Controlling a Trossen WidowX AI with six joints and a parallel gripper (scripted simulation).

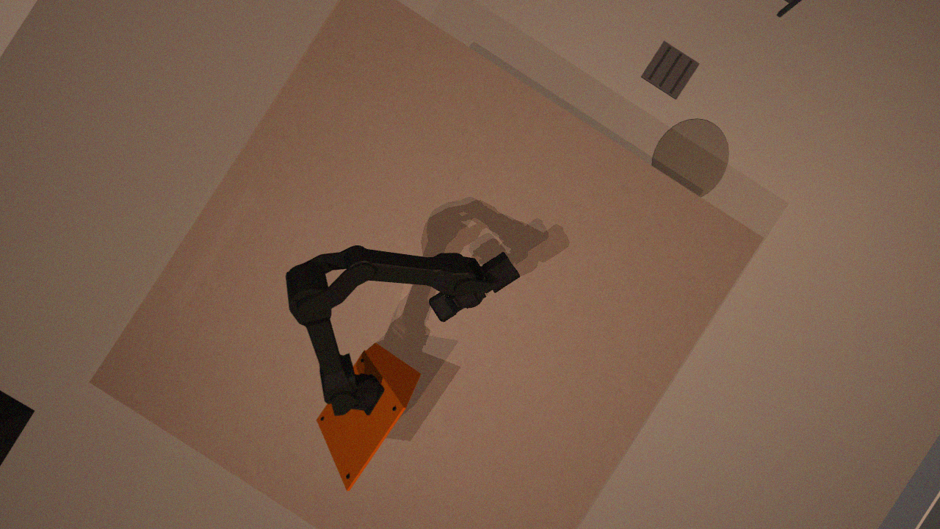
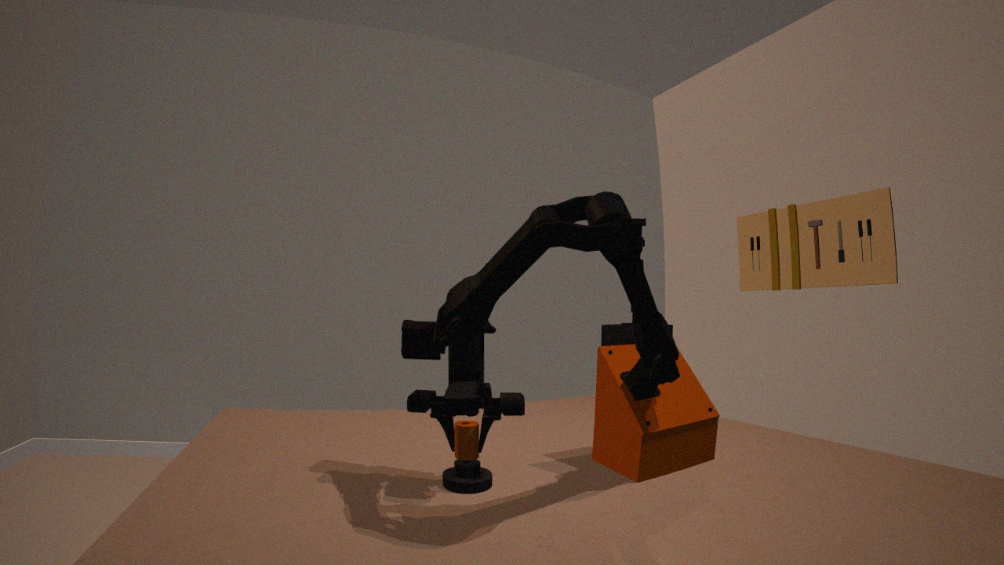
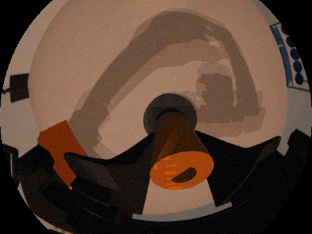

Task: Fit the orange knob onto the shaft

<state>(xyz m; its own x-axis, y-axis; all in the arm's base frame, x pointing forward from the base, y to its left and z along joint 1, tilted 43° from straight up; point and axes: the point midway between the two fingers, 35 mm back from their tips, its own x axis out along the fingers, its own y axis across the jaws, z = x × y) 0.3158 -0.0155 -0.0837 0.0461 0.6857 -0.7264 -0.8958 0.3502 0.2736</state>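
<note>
The round pedestal lies 30 mm below my gripper tip. Also, from my gripper tip: orange knob (20 mm above).
</note>
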